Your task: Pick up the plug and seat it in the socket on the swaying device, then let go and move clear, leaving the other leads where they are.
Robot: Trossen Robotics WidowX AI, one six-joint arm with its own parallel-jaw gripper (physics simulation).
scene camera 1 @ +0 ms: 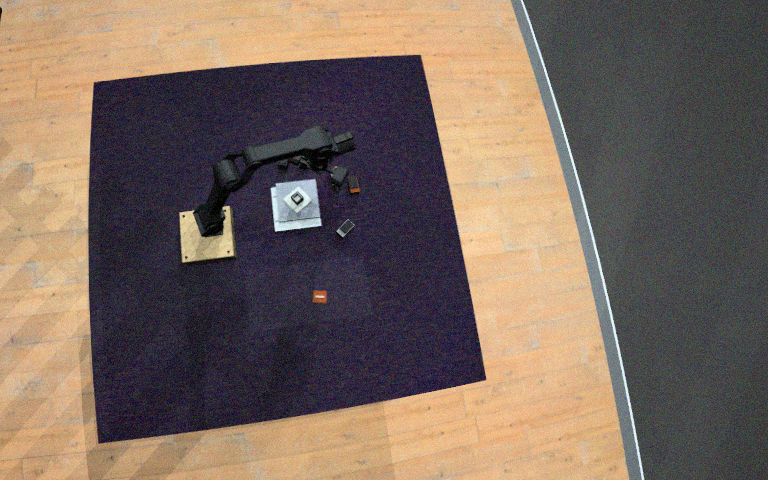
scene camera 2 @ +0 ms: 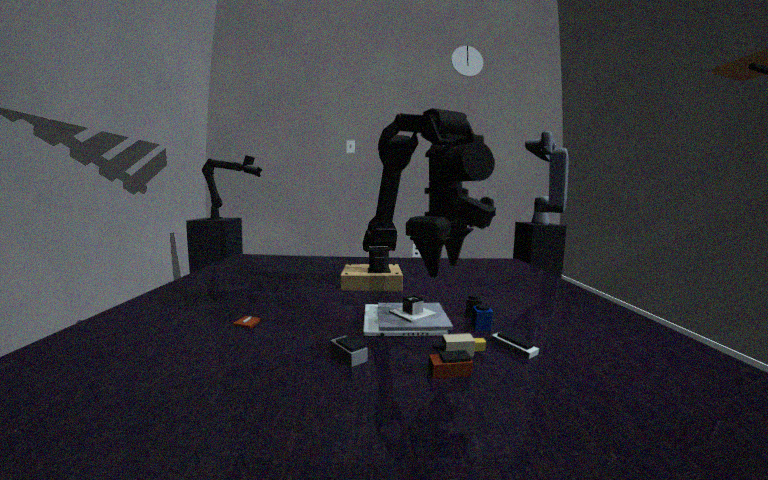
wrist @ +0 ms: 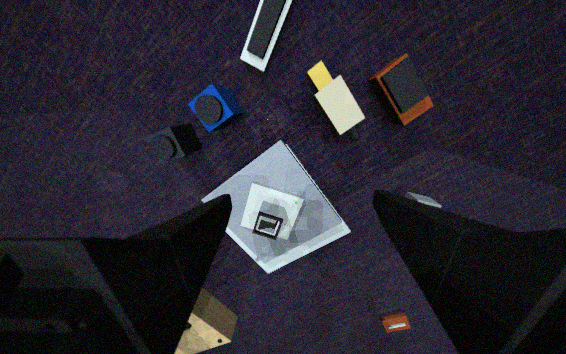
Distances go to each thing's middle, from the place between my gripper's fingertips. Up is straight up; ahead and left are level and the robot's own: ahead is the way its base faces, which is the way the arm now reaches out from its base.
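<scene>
Black block (wrist: pixel 172 143): 110 mm behind my hand, 100 mm to the left of it, 110 mm below it. Counted likewise from my hand, the pale grey device (scene camera 2: pixel 413 317) is 90 mm behind, 60 mm to the right and 100 mm below, and the blue lead block (wrist: pixel 216 108) is 40 mm behind, 100 mm to the left and 110 mm below. My hand itself is 60 mm short of the cream plug (wrist: pixel 333 97), 20 mm to the right of it and 120 mm above it.
</scene>
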